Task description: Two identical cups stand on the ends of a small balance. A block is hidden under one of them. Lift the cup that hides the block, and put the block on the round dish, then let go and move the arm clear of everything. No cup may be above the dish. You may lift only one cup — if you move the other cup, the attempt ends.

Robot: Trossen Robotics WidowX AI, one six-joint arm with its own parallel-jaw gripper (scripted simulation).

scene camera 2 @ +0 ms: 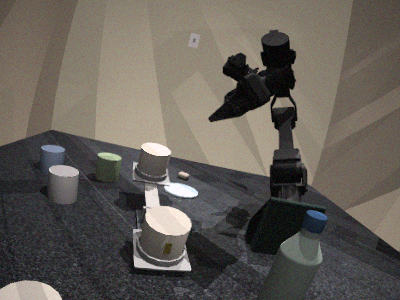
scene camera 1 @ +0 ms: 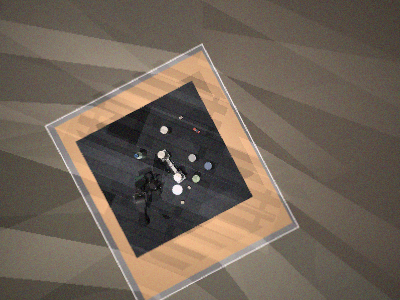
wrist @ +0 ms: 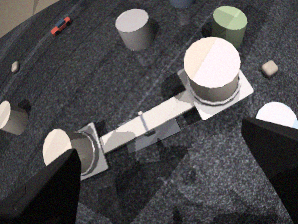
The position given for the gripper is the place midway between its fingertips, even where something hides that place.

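There's a white balance beam (scene camera 2: 142,260), which in the wrist view is the beam (wrist: 183,102). Then you've got the gripper (scene camera 2: 212,118), and in the wrist view that's the gripper (wrist: 163,142); the gripper is open and holds nothing.
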